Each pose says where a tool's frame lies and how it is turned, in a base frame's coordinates. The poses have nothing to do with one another.
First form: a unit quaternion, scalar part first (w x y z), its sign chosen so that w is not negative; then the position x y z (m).
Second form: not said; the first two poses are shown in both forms.
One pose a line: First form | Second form
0.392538 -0.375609 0.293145 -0.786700 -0.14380 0.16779 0.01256 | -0.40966 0.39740 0.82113 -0.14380; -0.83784 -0.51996 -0.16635 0.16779; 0.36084 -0.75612 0.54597 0.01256; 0 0 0 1
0.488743 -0.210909 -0.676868 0.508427 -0.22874 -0.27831 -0.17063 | -0.43330 -0.21147 -0.87609 -0.22874; 0.78249 0.39404 -0.48212 -0.27831; 0.44717 -0.89444 -0.00527 -0.17063; 0 0 0 1
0.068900 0.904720 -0.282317 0.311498 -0.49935 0.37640 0.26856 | 0.64653 -0.55376 0.52473 -0.49935; -0.46791 -0.83110 -0.30055 0.37640; 0.60254 -0.05121 -0.79644 0.26856; 0 0 0 1
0.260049 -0.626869 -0.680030 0.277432 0.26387 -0.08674 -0.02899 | -0.07882 0.70829 -0.70151 0.26387; 0.99687 0.06013 -0.05129 -0.08674; 0.00586 -0.70336 -0.71081 -0.02899; 0 0 0 1
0.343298 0.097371 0.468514 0.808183 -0.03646 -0.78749 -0.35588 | -0.74533 -0.46366 0.47907 -0.03646; 0.64613 -0.32528 0.69044 -0.78749; -0.16429 0.82414 0.54203 -0.35588; 0 0 0 1
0.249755 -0.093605 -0.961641 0.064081 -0.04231 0.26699 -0.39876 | -0.85772 0.14802 -0.49235 -0.04231; 0.21204 0.97426 -0.07649 0.26699; 0.46835 -0.17000 -0.86703 -0.39876; 0 0 0 1
